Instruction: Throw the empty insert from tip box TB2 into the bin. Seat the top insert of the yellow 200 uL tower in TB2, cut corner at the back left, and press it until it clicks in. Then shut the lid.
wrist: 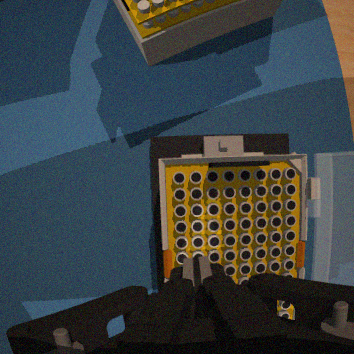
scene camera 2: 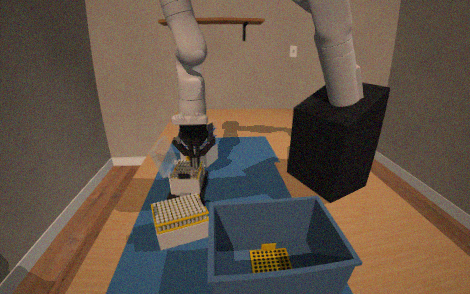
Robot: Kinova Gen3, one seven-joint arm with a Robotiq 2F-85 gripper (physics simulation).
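Tip box TB2 (scene camera 2: 185, 188) (wrist: 162, 215) stands on a dark base, with a yellow insert full of tips (scene camera 2: 181, 169) (wrist: 237, 215) inside its walls. Orange parts show at both side walls in the wrist view; whether the insert is clicked in cannot be told. The clear lid (scene camera 2: 162, 159) (wrist: 337, 215) is open to one side. My gripper (scene camera 2: 194, 164) (wrist: 196, 272) is shut and empty, its fingertips at the insert's top; exact contact is unclear. The empty yellow insert (scene camera 2: 270, 260) lies in the blue bin (scene camera 2: 284, 274). The yellow tower (scene camera 2: 181, 215) (wrist: 210, 31) stands nearer the scene camera, tips on top.
A pale box (scene camera 2: 212, 151) is partly hidden behind the gripper. The bin stands beside the tower, close to it. A black block (scene camera 2: 334, 145) stands at the right under another part of the arm. A blue mat (scene camera 2: 240, 172) (wrist: 75, 225) lies under the boxes.
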